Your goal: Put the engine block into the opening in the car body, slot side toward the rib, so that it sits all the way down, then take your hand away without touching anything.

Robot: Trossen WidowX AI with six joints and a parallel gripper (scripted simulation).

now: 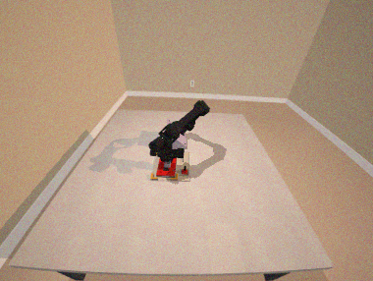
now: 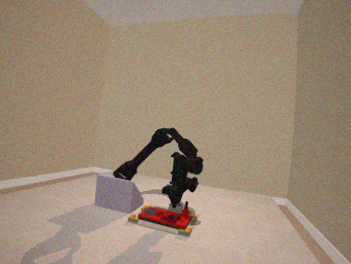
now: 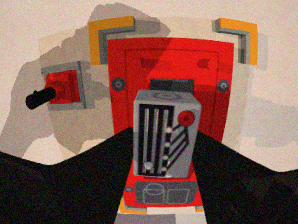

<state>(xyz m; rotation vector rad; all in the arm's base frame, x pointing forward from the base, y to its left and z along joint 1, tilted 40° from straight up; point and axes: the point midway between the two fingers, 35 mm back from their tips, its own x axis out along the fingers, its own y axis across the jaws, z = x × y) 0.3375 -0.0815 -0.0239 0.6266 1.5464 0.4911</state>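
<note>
Right now my gripper tip is 30 mm short of the black post, 100 mm to the right of it and 30 mm above it. The rest, counted from my gripper tip: engine block: 10 mm below.
</note>
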